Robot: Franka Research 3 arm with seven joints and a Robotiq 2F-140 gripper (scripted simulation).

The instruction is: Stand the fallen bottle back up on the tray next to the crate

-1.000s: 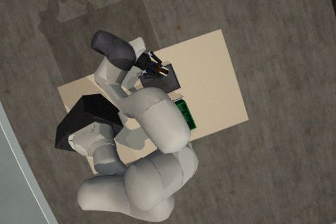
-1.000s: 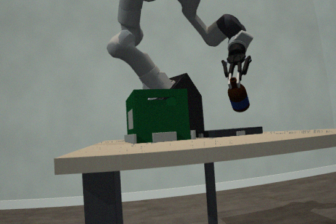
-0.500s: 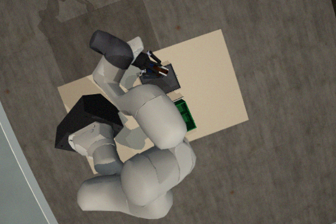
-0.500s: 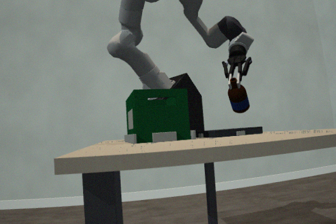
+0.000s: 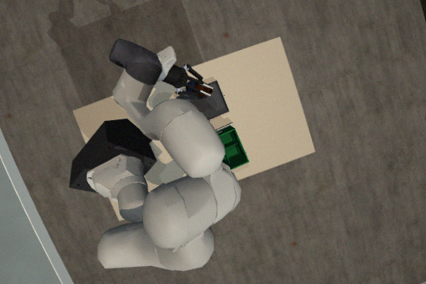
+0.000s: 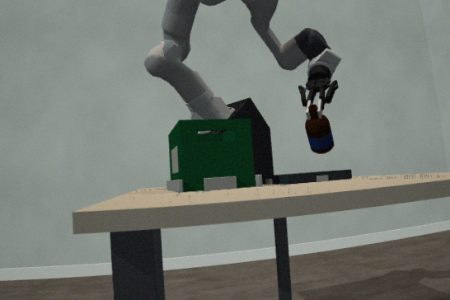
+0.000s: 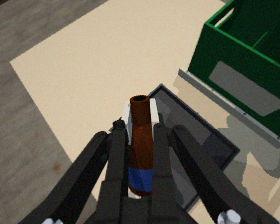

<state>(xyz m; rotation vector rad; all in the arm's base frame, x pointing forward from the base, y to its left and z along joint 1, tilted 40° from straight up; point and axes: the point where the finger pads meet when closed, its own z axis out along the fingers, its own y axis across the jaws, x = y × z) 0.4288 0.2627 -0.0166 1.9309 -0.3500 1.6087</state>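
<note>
My hand is 2 cm past the bottle, 1 cm to the right of it and 5 cm above it. Round my hand: dark grey tray (3 cm behind, 5 cm to the right, 20 cm below); then green crate (5 cm behind, 32 cm to the right, 13 cm below).
</note>
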